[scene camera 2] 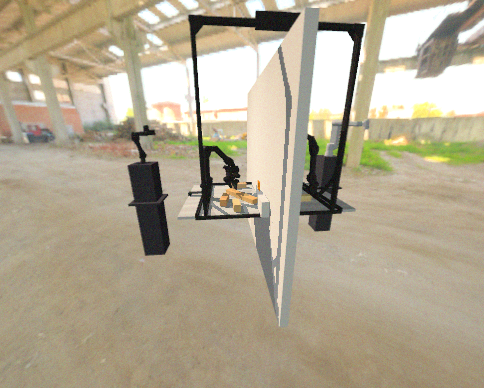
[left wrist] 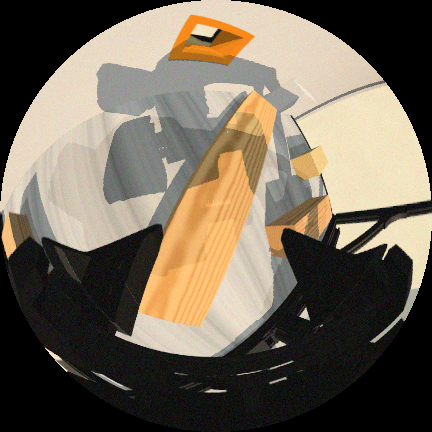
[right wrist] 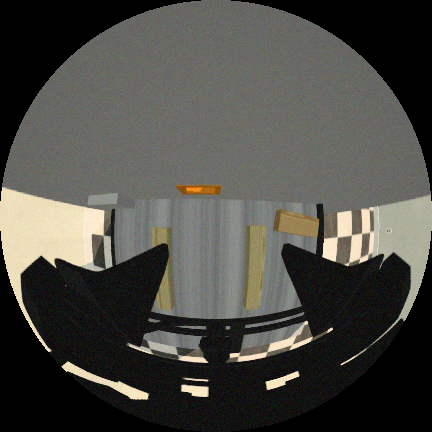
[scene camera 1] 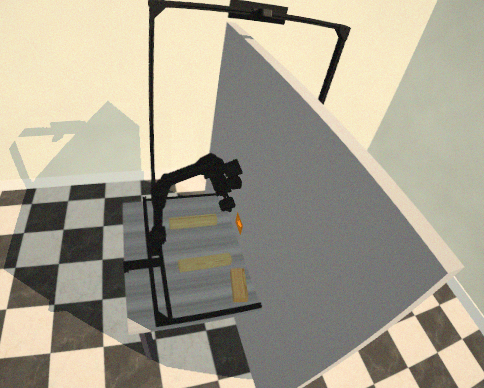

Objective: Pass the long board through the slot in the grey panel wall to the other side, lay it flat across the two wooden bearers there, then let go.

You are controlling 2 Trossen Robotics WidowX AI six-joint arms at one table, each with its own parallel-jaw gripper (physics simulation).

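Where they show: left gripper, fingertip midpoint: (scene camera 2: 233, 189) (left wrist: 224, 232); right gripper, fingertip midpoint: (right wrist: 227, 250); left arm's base at its link origin: (left wrist: 283, 325); right arm's base at its link origin: (scene camera 2: 312, 191) (right wrist: 215, 329) (scene camera 1: 154, 250).
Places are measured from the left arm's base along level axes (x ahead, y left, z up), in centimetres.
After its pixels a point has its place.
Observation:
The long board (left wrist: 215, 210) {z 1.6, x 24.9, y 2.4 cm} (scene camera 2: 245, 196) {z 1.6, x 31.6, y -11.3 cm} lies at a slant below my left gripper (left wrist: 224, 232) {z 3.4, x 23.4, y 3.4 cm} (scene camera 2: 232, 183) {z 3.4, x 23.4, y 3.4 cm}, which is open and empty. In the left wrist view its near end shows beside the left finger and its far end points towards the wall. Whether it touches the table all along is unclear. The orange-rimmed slot (left wrist: 181, 37) {z 8.2, x 43.0, y -0.2 cm} (scene camera 1: 239, 223) {z 6.0, x 47.1, y -6.3 cm} (right wrist: 218, 190) {z 8.2, x 48.5, y -0.1 cm} is in the panel wall (scene camera 1: 310, 200) {z 66.2, x 48.3, y 36.8 cm} (right wrist: 215, 100) {z 32.0, x 48.2, y -1.2 cm} (left wrist: 125, 35). Two wooden bearers (scene camera 1: 193, 221) {z 2.4, x 69.8, y -13.9 cm} (scene camera 1: 205, 262) {z 2.5, x 68.8, y 12.1 cm} (right wrist: 255, 265) {z 2.5, x 66.9, y 10.4 cm} lie parallel across the wall. My right gripper (right wrist: 227, 250) {z 28.2, x 58.2, y -0.1 cm} (scene camera 1: 227, 204) {z 28.2, x 58.2, y -0.1 cm} is open and empty, above the bearers' side near the wall.
In the left wrist view a wooden block (left wrist: 300, 220) {z 3.1, x 18.7, y -6.6 cm} and a smaller block (left wrist: 310, 162) {z 2.3, x 23.7, y -19.6 cm} lie at the right, another block (left wrist: 15, 235) at the left edge. A loose block (scene camera 1: 239, 285) {z 1.9, x 56.0, y 26.6 cm} (right wrist: 297, 223) {z 1.9, x 55.5, y 24.0 cm} lies near the bearers, beside the wall. A black frame (scene camera 1: 151, 100) {z 61.2, x 88.7, y -34.2 cm} stands around the table.

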